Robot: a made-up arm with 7 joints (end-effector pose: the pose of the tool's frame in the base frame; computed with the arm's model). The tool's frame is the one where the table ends.
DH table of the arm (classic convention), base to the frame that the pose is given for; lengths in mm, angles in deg. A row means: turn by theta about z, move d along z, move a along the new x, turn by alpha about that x. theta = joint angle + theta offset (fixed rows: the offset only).
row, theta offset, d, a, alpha
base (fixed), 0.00, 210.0, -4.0, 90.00
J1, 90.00, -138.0, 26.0, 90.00
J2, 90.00, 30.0, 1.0, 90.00
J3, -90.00, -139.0, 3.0, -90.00
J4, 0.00, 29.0, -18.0, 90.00
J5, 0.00, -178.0, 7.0, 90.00
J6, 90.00, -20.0, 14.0, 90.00
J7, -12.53, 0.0, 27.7, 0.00
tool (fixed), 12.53, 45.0, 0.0, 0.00
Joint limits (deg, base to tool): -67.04..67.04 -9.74..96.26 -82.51..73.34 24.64..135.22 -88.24..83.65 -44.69..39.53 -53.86..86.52
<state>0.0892 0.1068 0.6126 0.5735 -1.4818 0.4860 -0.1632</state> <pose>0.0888 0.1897 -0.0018 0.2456 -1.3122 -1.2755</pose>
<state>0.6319 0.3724 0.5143 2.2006 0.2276 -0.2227 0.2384</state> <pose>0.1678 0.1797 0.2798 -0.1945 1.5609 0.4390</pose>
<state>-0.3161 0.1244 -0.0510 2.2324 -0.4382 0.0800 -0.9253</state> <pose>0.1379 0.0918 0.0958 -1.1615 2.3487 0.4574</pose>
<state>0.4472 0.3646 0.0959 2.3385 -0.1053 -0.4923 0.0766</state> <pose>0.1797 0.1300 0.2497 0.0740 1.3819 0.5745</pose>
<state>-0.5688 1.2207 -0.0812 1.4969 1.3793 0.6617 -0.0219</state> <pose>0.0798 0.2174 0.0752 0.0684 -1.8071 0.1657</pose>
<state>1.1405 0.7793 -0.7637 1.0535 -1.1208 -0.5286 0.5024</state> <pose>0.2330 0.2549 0.2570 -0.7560 -1.1806 -2.7910</pose>
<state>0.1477 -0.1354 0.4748 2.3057 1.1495 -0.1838 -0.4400</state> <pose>0.1465 0.0902 0.2480 -0.4580 1.6929 -1.4566</pose>
